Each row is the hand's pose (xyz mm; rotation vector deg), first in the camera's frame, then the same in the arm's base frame.
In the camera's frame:
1: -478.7 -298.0 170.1 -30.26 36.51 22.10
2: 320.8 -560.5 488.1 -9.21 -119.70 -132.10
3: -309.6 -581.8 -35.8 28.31 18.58 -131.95
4: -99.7 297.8 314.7 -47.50 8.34 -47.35
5: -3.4 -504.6 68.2 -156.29 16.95 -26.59
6: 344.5 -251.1 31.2 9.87 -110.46 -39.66
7: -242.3 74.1 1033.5 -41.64 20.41 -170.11
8: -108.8 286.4 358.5 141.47 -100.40 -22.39
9: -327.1 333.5 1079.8 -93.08 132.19 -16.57
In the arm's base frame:
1: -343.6 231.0 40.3 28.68 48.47 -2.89
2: 18.8 -537.5 -255.2 62.60 46.93 142.59
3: -419.8 150.9 -332.9 -38.14 -69.27 149.44
4: 341.4 217.1 264.4 -7.91 57.44 -71.23
5: -153.8 -45.5 -367.8 -106.12 74.80 -5.70
6: 271.9 -79.8 -432.7 -12.12 -77.39 -104.98
7: 56.7 -321.4 729.2 42.71 -82.97 118.17
8: 325.3 185.6 294.1 -75.61 115.50 69.08
9: 180.3 -184.9 935.9 -23.88 152.31 35.62

